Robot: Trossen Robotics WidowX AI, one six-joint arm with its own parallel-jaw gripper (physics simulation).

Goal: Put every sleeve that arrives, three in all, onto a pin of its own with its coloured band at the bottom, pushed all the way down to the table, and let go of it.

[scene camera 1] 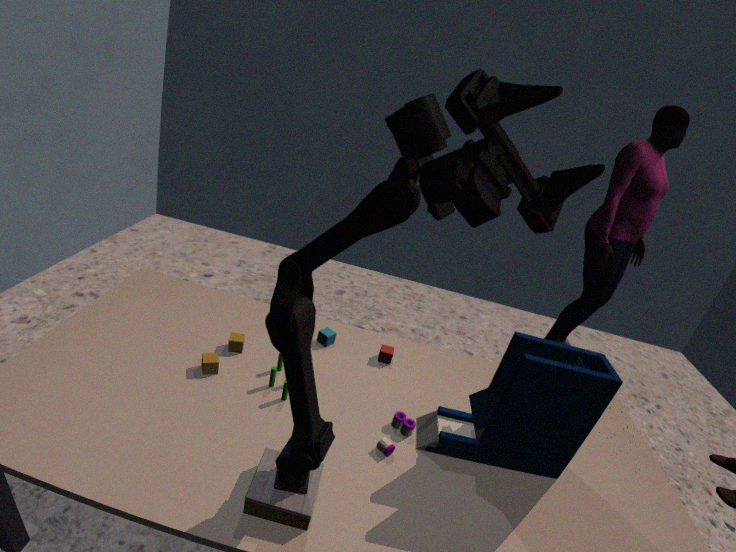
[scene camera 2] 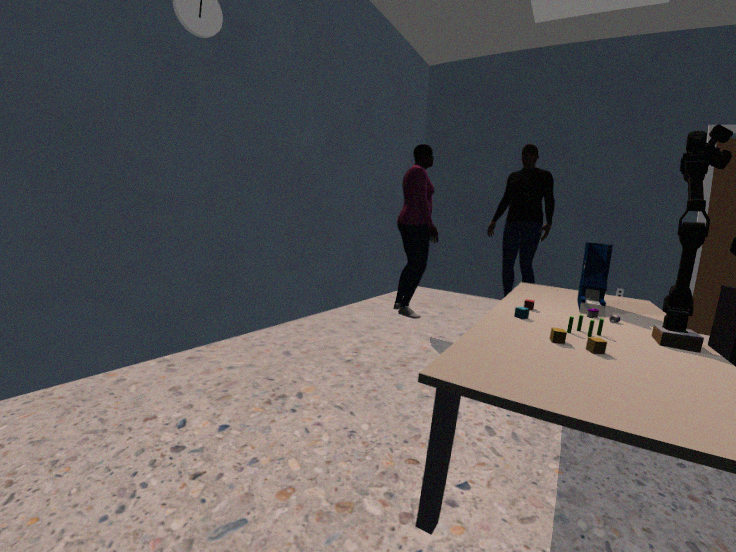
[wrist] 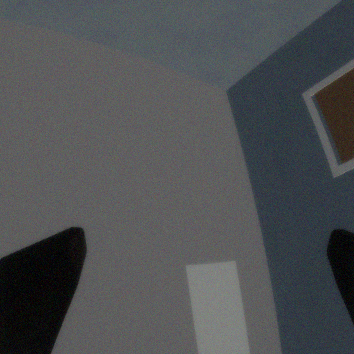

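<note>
Two grey sleeves [scene camera 1: 398, 420] [scene camera 1: 407, 427] stand upright side by side near the blue chute's mouth, magenta bands at the top; they overlap in scene view 2. A third sleeve [scene camera 1: 385, 446] [scene camera 2: 614, 319] lies on its side nearer the arm's base, its magenta end towards the lower right in scene view 1. Several thin green pins [scene camera 1: 272, 376] [scene camera 2: 590, 327] stand bare on the table; the arm partly hides the group in scene view 1. My gripper [scene camera 1: 582, 128] [wrist: 211, 243] is wide open and empty, high above the table. No sleeve or pin shows in the wrist view.
The tall blue chute [scene camera 1: 535, 409] [scene camera 2: 595, 267] stands on the table [scene camera 1: 148, 427]. Two yellow blocks [scene camera 1: 236, 342] [scene camera 1: 209, 363] lie beyond the pins. A teal block [scene camera 1: 326, 336] [scene camera 2: 521, 312] and a red block [scene camera 1: 385, 354] [scene camera 2: 529, 304] lie towards the far edge. Two people stand beyond the table.
</note>
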